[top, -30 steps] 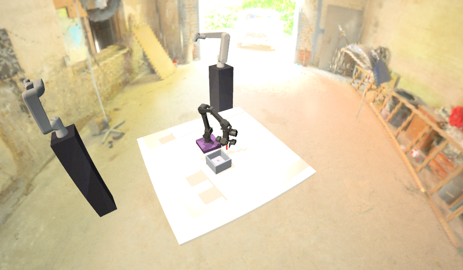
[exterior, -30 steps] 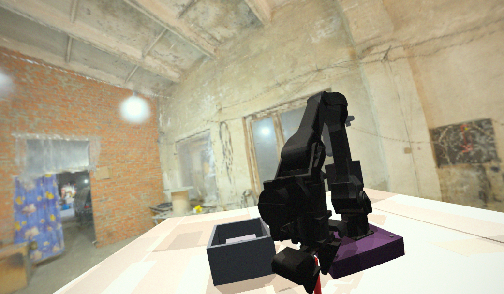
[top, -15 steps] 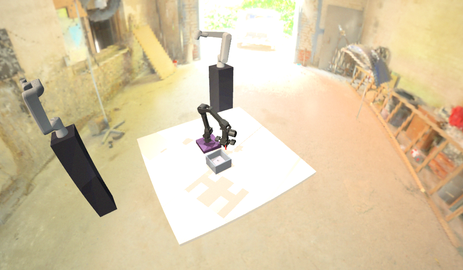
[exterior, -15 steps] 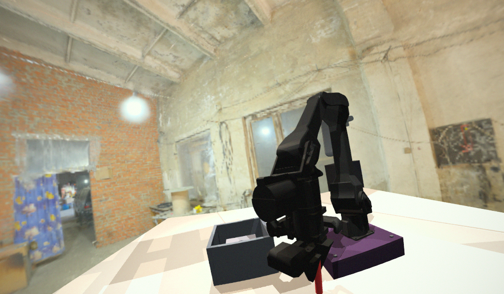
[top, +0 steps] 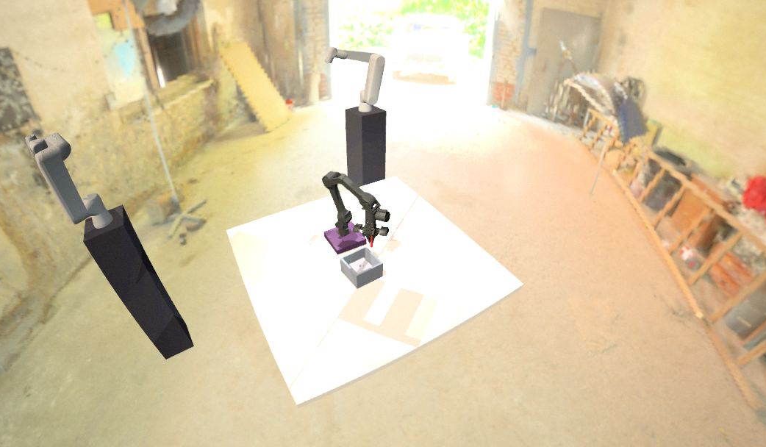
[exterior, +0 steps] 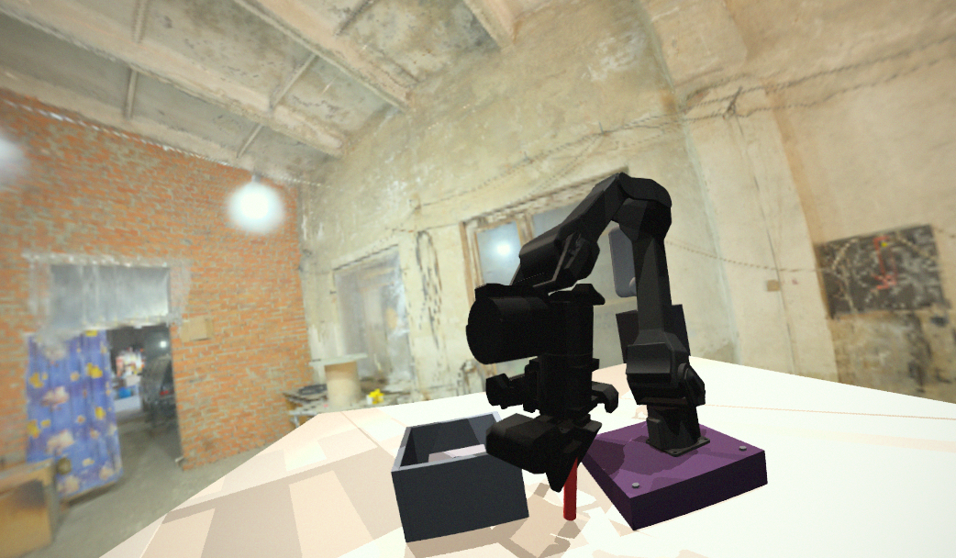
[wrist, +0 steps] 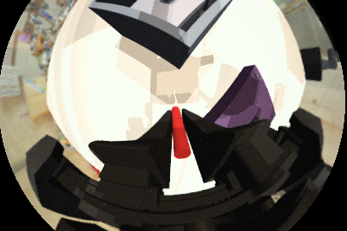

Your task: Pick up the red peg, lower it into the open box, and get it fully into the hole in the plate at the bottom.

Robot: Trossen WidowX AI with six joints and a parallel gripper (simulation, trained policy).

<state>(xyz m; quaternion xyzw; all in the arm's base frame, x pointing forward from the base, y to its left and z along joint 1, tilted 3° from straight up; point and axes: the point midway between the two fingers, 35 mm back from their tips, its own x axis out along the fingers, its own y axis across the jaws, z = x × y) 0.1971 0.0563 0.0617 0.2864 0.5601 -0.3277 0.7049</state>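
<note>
My gripper tip is now 140 mm to the left of the pale plate, 100 mm short of it and 20 mm above it. From my gripper tip the other things lie so: grey box (140 mm to the right, 100 mm ahead, 40 mm below); then red peg (10 mm to the left, 10 mm behind, 10 mm above).
</note>
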